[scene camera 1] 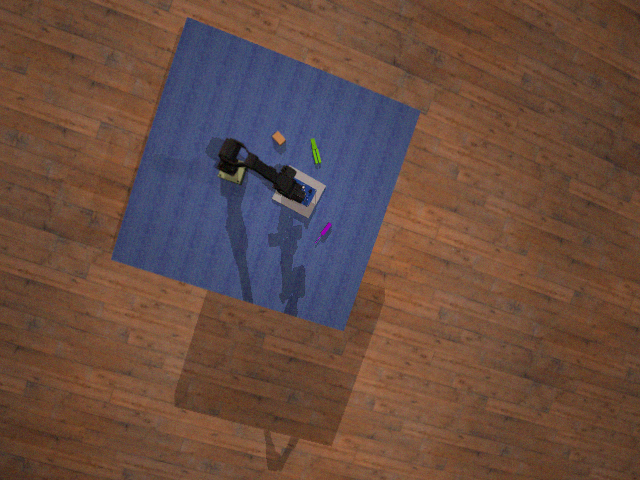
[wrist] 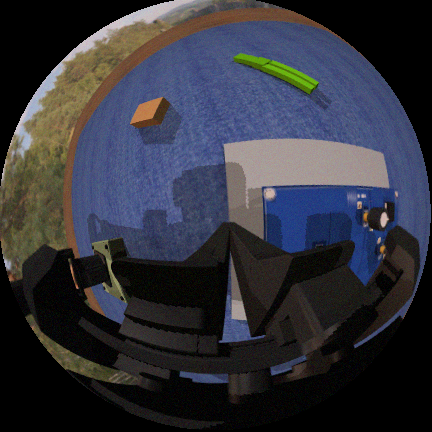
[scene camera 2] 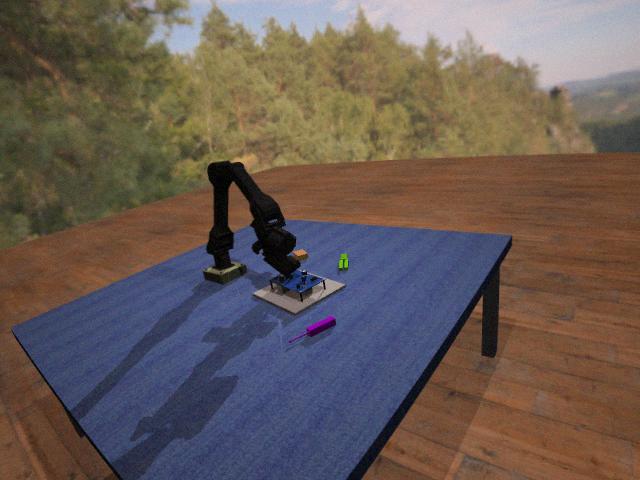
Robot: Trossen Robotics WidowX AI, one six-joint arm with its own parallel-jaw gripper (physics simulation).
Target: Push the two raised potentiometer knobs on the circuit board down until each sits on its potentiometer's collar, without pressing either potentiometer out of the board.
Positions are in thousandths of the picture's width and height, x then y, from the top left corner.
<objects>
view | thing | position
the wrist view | my gripper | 527, 527
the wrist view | orange block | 351, 260
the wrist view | green clip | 670, 172
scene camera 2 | my gripper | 441, 568
</objects>
